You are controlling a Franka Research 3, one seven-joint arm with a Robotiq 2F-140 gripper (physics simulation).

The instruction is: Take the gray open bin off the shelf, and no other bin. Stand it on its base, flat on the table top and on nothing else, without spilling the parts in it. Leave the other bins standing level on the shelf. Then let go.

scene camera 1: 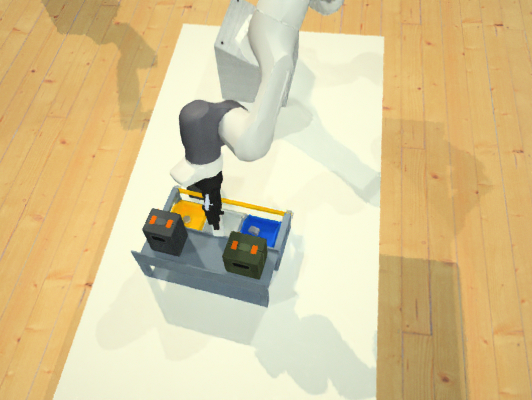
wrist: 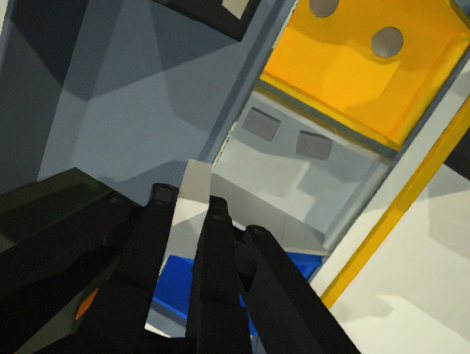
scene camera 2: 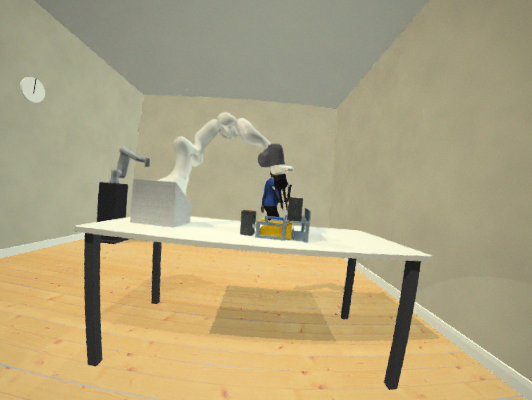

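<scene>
The gray open bin (scene camera 1: 232, 221) (wrist: 300, 175) sits in the shelf (scene camera 1: 200, 286) (wrist: 135, 130) between the yellow bin (scene camera 1: 194, 211) (scene camera 2: 274, 230) (wrist: 345, 75) and the blue bin (scene camera 1: 267, 234) (wrist: 171, 290). Two small gray square parts (wrist: 261, 124) (wrist: 314, 145) lie in the gray bin. My gripper (scene camera 1: 217, 232) (scene camera 2: 283, 206) (wrist: 195, 182) is shut with nothing between its fingers. In the wrist view its pale pads meet near the gray bin's edge at the blue bin's side. The fingers hide part of the blue bin. The gray bin cannot be made out in scene camera 2.
A dark gray box (scene camera 1: 165, 232) and a dark green box (scene camera 1: 245, 255) (wrist: 50, 205) stand on the shelf's upper board, on either side of my gripper. A yellow rail (scene camera 1: 255, 206) (wrist: 390, 215) runs along the bins' open side. Another dark box (scene camera 2: 248, 223) stands on the table (scene camera 2: 350, 242) beside the shelf.
</scene>
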